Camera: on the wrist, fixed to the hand. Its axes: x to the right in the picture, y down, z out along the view.
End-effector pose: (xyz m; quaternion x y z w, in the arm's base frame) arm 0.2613 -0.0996 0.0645 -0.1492 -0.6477 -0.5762 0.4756
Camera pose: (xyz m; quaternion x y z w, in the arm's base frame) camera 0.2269 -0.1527 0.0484 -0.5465 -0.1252 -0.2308 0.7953
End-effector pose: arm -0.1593 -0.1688 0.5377 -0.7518 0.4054 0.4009 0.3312
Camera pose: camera -0.0954 -0.1817 0.5415 0.3720 -0.7576 -0.4536 0.2863
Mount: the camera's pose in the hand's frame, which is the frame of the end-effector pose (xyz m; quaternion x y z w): 0.0235 -0.0507 -0.0337 -0.2186 0.1751 0.6837 0.6738
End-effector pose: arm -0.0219 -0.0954 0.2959 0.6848 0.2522 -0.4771 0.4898
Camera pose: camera -0.0396 -0.0476 0.2551 0.6103 -0.1082 0.1884 0.7618
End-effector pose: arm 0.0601 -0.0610 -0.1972 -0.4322 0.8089 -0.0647 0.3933
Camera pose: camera 0.0622 -0.1179 -0.1653 0.1872 0.9236 0.3265 0.0731
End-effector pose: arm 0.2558 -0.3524 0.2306 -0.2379 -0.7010 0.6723 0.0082
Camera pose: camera 0.2298 -0.3118 0.2746 0.7591 0.4552 -0.2637 0.3834
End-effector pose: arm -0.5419 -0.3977 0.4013 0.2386 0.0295 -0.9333 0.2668
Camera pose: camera -0.5709 -0.3595 0.3570 0.2860 0.1075 -0.3982 0.8649
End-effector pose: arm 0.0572 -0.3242 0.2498 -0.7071 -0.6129 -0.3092 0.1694
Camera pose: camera 0.0016 -0.3174 0.2832 -0.8784 0.1677 -0.3503 0.2783
